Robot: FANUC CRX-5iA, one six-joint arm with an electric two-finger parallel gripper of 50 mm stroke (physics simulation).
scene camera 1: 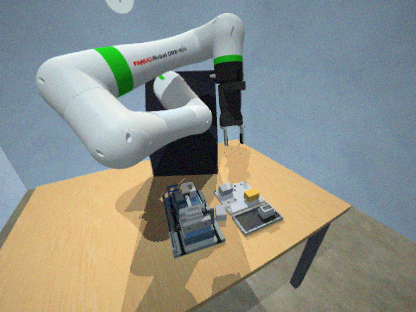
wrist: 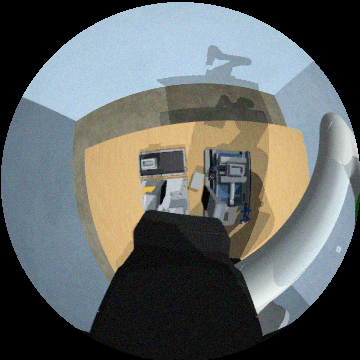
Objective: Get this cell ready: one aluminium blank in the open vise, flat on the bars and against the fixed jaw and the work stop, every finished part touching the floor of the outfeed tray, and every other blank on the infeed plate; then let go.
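Places are measured from the arm's base along level axes (x right, y back, z down), in millimetres.
Where they show: gripper, fingertip midpoint: [scene camera 1: 234, 144] [wrist: 183, 189].
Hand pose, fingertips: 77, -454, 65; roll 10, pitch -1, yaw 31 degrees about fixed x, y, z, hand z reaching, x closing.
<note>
Each offset is from my fingertips to the top centre of the thing, as dx, dy, dz. "spot": to the spot under its first point.
My gripper [scene camera 1: 234, 143] [wrist: 183, 189] is open and empty, high above the table behind the infeed plate. A grey blank @(-76, +97, +273) [scene camera 1: 226, 189] sits on the infeed plate @(-102, +39, +316) [scene camera 1: 245, 204] [wrist: 181, 186]. Another plain grey block @(+47, +17, +288) [scene camera 1: 221, 213] [wrist: 197, 180] stands slightly turned on the table between the plate and the vise @(+153, +92, +225) [scene camera 1: 200, 235] [wrist: 225, 192]. A part with a rectangular pocket @(+176, +31, +209) [scene camera 1: 192, 212] [wrist: 233, 169] is in the vise; whether the jaws touch it, I cannot tell. A similar pocketed part @(-96, -117, +283) [scene camera 1: 266, 210] [wrist: 149, 163] is in the outfeed tray [scene camera 1: 250, 220] [wrist: 172, 162].
A yellow block @(-131, -16, +280) [scene camera 1: 251, 194] [wrist: 148, 189] sits on the infeed plate, near the tray side. Blue hoses @(spot: +167, +183, +214) [scene camera 1: 172, 190] [wrist: 244, 214] are at the vise's rear end. A tall black panel [scene camera 1: 182, 155] stands behind the vise. My arm reaches over the vise side of the table.
</note>
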